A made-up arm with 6 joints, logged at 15 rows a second.
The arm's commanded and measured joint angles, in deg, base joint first. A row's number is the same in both.
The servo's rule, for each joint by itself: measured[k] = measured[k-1] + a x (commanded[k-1-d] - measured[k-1]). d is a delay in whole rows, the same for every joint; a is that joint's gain. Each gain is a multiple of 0.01, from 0.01 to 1. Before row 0 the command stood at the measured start. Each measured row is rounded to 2 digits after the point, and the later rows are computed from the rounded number. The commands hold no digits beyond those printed.
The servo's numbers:
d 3
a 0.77 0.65 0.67 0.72 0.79 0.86
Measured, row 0:
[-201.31 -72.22 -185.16 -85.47 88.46 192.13]
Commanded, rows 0 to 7:
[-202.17 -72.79 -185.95 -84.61 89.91 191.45]
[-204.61 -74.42 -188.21 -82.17 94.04 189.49]
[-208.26 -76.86 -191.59 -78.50 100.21 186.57]
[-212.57 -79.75 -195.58 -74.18 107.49 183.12]
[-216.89 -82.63 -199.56 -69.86 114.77 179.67]
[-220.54 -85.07 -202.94 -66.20 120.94 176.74]
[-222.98 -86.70 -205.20 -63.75 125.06 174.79]
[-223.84 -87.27 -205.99 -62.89 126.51 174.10]
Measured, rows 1 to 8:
[-201.31 -72.22 -185.16 -85.47 88.46 192.13]
[-201.31 -72.22 -185.16 -85.47 88.46 192.13]
[-201.31 -72.22 -185.16 -85.47 88.46 192.13]
[-201.97 -72.59 -185.69 -84.85 89.61 191.55]
[-204.00 -73.78 -187.38 -82.92 93.11 189.78]
[-207.28 -75.78 -190.20 -79.74 98.72 187.02]
[-211.35 -78.36 -193.80 -75.74 105.65 183.67]
[-215.62 -81.14 -197.66 -71.51 112.85 180.23]

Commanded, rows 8 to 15:
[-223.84 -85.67 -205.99 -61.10 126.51 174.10]
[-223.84 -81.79 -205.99 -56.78 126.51 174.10]
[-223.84 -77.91 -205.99 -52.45 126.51 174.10]
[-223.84 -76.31 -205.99 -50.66 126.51 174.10]
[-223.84 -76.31 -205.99 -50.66 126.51 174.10]
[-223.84 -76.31 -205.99 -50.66 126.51 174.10]
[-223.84 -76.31 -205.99 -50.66 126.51 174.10]
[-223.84 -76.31 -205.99 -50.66 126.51 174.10]
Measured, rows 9 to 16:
[-219.41 -83.69 -201.20 -67.69 119.24 177.23]
[-222.16 -85.65 -203.88 -64.85 123.84 175.13]
[-223.45 -86.70 -205.29 -63.44 125.95 174.24]
[-223.75 -86.03 -205.76 -61.76 126.39 174.12]
[-223.82 -83.27 -205.91 -58.17 126.48 174.10]
[-223.84 -79.79 -205.96 -54.05 126.50 174.10]
[-223.84 -77.53 -205.98 -51.61 126.51 174.10]
[-223.84 -76.74 -205.99 -50.93 126.51 174.10]

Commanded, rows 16 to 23:
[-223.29 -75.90 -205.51 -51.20 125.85 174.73]
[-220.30 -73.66 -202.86 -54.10 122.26 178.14]
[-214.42 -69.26 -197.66 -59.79 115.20 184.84]
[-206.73 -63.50 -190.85 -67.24 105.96 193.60]
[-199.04 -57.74 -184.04 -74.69 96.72 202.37]
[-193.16 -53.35 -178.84 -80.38 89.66 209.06]
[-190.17 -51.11 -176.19 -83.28 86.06 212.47]
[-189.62 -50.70 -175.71 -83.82 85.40 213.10]
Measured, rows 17 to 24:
[-223.84 -76.46 -205.99 -50.74 126.51 174.10]
[-223.84 -76.36 -205.99 -50.68 126.51 174.10]
[-223.84 -76.33 -205.99 -50.67 126.51 174.10]
[-223.42 -76.05 -205.67 -51.05 125.99 174.64]
[-221.02 -74.50 -203.79 -53.25 123.04 177.65]
[-215.94 -71.09 -199.68 -57.96 116.85 183.83]
[-208.85 -66.16 -193.76 -64.64 108.25 192.23]
[-201.30 -60.69 -187.25 -71.88 99.14 200.95]

